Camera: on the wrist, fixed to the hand. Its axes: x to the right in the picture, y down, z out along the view.
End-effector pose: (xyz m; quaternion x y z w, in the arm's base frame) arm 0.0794 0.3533 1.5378 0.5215 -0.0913 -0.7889 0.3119
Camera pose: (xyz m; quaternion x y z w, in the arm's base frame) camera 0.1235 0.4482 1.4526 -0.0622 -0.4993 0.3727 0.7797
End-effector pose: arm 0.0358 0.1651 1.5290 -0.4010 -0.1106 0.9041 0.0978
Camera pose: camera 0.1154 0.2690 1.4964 0.1499 -0.4118 -0.0393 0.8980
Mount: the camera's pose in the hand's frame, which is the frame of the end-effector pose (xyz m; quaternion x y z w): -0.0020 -0.0973 -0.0934 -0.0019 -0.0607 -0.9974 0.0377
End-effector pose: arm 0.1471 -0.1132 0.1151 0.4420 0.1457 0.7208 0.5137
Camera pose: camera 0.1333 -0.0503 -0.0034 -0.0859 0.4138 -0.5118 0.7480
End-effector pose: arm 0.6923 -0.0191 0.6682 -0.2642 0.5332 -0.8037 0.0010
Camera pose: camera 0.6815 0.1034 0.7235 0.5906 0.2420 0.0142 0.7697
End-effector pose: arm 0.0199 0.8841 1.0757 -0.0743 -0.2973 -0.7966 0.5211
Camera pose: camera -0.0464 0.8615 0.9604 -0.2444 0.1154 0.5458 0.7931
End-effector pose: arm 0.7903 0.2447 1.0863 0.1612 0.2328 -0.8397 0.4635
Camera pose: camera 0.7134 0.3415 1.0323 0.2780 -0.1430 0.5033 0.8056
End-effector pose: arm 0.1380 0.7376 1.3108 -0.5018 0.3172 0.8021 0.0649
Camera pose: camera 0.2514 0.7613 1.2418 -0.2867 -0.4940 -0.0034 0.8208
